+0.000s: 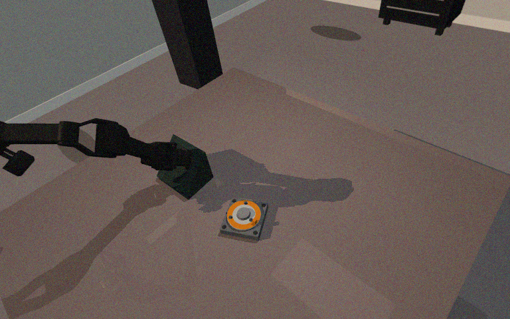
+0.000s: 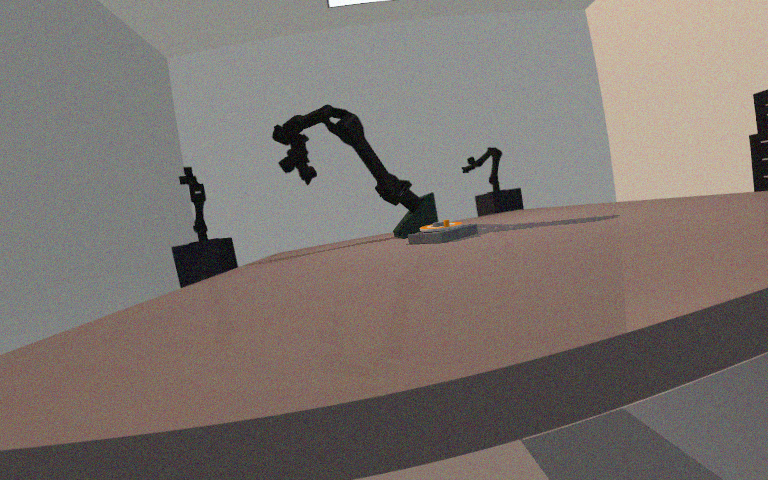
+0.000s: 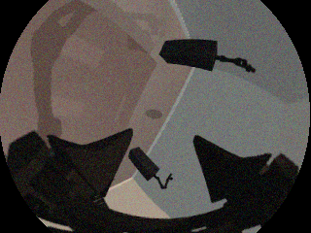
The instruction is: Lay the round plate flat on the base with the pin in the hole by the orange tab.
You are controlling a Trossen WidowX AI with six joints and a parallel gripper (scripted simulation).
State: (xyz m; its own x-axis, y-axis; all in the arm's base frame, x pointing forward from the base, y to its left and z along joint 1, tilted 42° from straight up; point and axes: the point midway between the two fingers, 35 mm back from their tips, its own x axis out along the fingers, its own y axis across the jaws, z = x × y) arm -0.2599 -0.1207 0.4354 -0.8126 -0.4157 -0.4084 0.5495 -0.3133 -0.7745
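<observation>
Right now my gripper tip is 580 mm short of the base, 340 mm to the right of it and 280 mm above it.
</observation>
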